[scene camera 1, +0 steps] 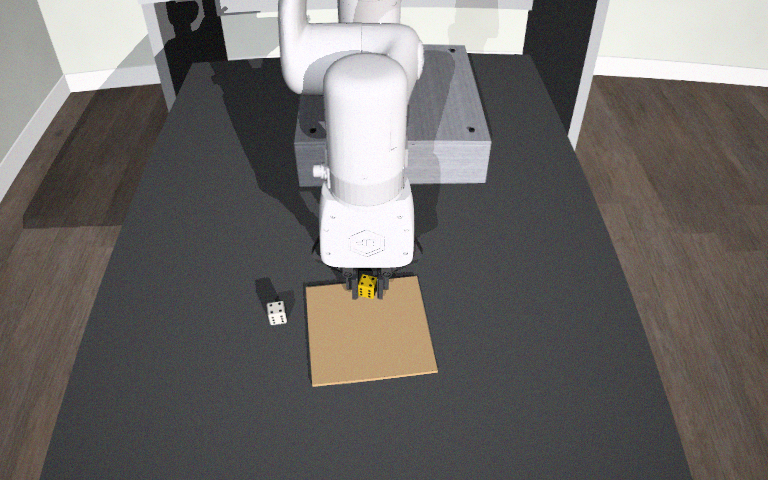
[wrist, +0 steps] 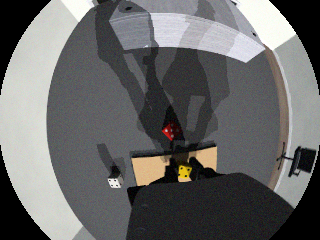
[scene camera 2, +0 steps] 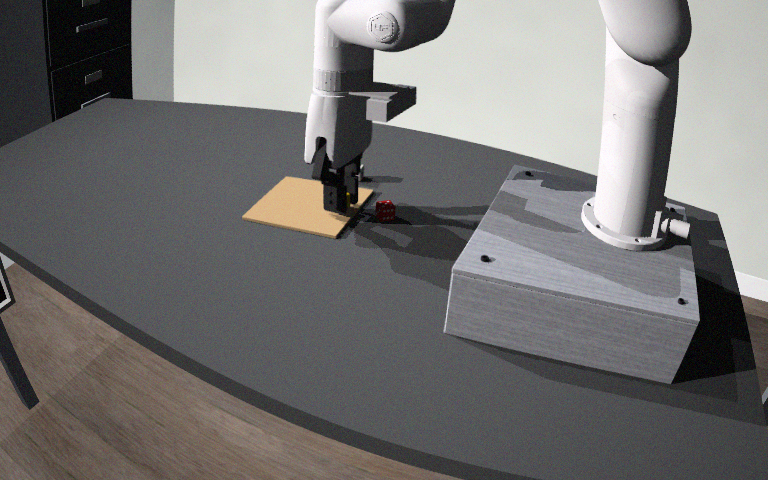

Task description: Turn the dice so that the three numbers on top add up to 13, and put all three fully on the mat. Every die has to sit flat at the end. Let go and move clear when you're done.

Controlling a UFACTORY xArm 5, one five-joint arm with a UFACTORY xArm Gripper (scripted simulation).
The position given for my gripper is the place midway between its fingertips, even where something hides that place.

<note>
I see my gripper [scene camera 1: 367, 290] and a tan mat [scene camera 1: 366, 339].
The tan mat shows as well in the wrist view [wrist: 147, 169] and in scene camera 2 [scene camera 2: 297, 204]. My gripper shows as well in the wrist view [wrist: 181, 166] and in scene camera 2 [scene camera 2: 340, 206].
</note>
